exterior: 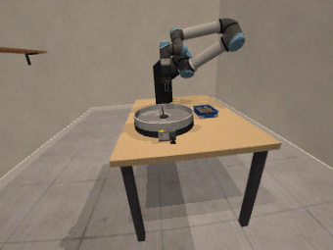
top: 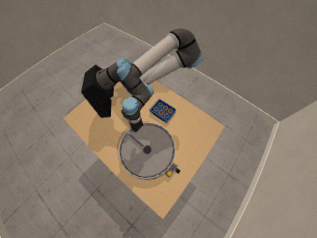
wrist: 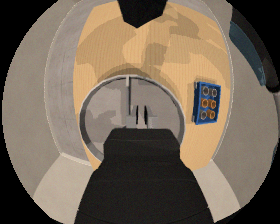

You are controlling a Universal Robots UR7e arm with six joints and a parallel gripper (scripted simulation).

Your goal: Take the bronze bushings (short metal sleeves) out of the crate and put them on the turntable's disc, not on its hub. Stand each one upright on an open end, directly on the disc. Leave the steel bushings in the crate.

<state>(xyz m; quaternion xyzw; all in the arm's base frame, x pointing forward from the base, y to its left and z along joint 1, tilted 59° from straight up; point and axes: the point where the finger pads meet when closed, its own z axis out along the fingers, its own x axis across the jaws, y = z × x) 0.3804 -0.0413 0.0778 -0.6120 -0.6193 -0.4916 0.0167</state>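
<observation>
The blue crate lies 300 mm to the left of my hand, 210 mm below it and 90 mm behind it. The rest, counted from my hand: grey turntable disc: 180 mm below, 140 mm ahead.
</observation>
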